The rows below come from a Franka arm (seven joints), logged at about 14 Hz.
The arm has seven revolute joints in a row. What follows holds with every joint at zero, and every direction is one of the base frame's.
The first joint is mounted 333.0 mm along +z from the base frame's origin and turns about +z.
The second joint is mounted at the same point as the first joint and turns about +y.
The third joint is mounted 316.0 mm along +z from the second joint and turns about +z.
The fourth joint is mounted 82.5 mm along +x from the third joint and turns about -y.
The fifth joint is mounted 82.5 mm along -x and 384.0 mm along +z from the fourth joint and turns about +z.
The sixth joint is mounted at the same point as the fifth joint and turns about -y.
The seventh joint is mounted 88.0 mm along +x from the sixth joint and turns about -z.
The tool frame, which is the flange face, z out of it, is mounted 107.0 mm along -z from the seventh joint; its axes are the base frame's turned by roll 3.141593, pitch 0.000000 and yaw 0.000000 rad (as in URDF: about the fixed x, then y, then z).
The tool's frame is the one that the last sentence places.
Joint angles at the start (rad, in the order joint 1, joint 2, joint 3, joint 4, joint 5, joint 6, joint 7): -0.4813, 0.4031, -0.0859, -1.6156, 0.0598, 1.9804, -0.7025
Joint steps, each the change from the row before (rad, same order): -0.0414, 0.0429, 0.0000, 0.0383, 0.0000, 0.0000, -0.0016; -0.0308, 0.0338, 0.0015, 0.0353, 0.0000, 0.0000, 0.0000; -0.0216, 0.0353, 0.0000, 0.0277, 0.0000, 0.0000, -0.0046; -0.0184, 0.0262, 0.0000, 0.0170, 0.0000, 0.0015, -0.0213; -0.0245, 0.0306, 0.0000, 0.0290, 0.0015, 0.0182, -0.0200; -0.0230, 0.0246, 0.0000, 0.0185, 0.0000, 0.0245, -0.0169; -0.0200, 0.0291, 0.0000, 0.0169, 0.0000, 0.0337, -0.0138; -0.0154, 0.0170, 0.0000, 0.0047, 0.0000, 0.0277, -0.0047; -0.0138, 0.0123, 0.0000, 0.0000, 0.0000, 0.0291, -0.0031; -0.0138, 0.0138, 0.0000, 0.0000, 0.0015, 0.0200, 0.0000
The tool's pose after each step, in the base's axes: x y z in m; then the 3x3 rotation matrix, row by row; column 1 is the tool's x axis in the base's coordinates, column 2 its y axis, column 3 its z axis. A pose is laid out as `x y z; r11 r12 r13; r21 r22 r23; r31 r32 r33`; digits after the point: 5 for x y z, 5 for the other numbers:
0.56050 -0.37701 0.37903; 0.99671 0.07761 -0.02353; 0.07846 -0.99620 0.03775; -0.02051 -0.03947 -0.99901
0.55654 -0.39786 0.37249; 0.99852 0.04958 -0.02235; 0.05036 -0.99808 0.03596; -0.02052 -0.03703 -0.99910
0.55364 -0.41345 0.36113; 0.99902 0.03343 -0.02918; 0.03455 -0.99865 0.03887; -0.02784 -0.03984 -0.99882
0.54956 -0.42594 0.35100; 0.99869 0.03673 -0.03569; 0.03824 -0.99836 0.04257; -0.03407 -0.04388 -0.99846
0.54599 -0.44422 0.34456; 0.99919 0.03315 -0.02266; 0.03386 -0.99892 0.03178; -0.02159 -0.03252 -0.99924
0.54097 -0.46084 0.33786; 0.99956 0.02804 -0.00956; 0.02821 -0.99943 0.01843; -0.00904 -0.01869 -0.99978
0.53718 -0.47618 0.32791; 0.99973 0.02261 0.00487; 0.02260 -0.99974 0.00204; 0.00491 -0.00193 -0.99999
0.53258 -0.48696 0.32036; 0.99982 0.01199 0.01491; 0.01214 -0.99988 -0.00992; 0.01479 0.01010 -0.99984
0.52781 -0.49630 0.31412; 0.99967 0.00103 0.02583; 0.00162 -0.99974 -0.02290; 0.02580 0.02294 -0.99940
0.52215 -0.50478 0.30597; 0.99946 -0.01366 0.02982; -0.01283 -0.99953 -0.02780; 0.03018 0.02740 -0.99917

